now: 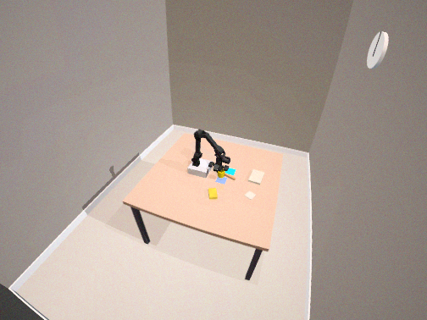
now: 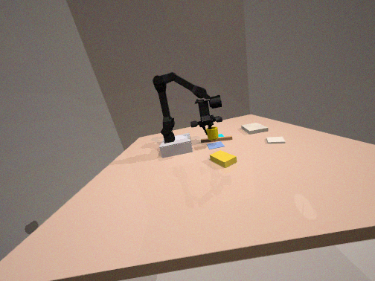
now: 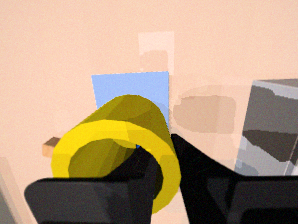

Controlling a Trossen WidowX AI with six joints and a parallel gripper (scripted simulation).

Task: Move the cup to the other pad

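Now: the wooden bar 60 mm ahead of my gripper tip, 80 mm to the left of it and 80 mm below it. Also, from my gripper tip: yellow cup 20 mm ahead; light blue pad 40 mm ahead, 90 mm below.
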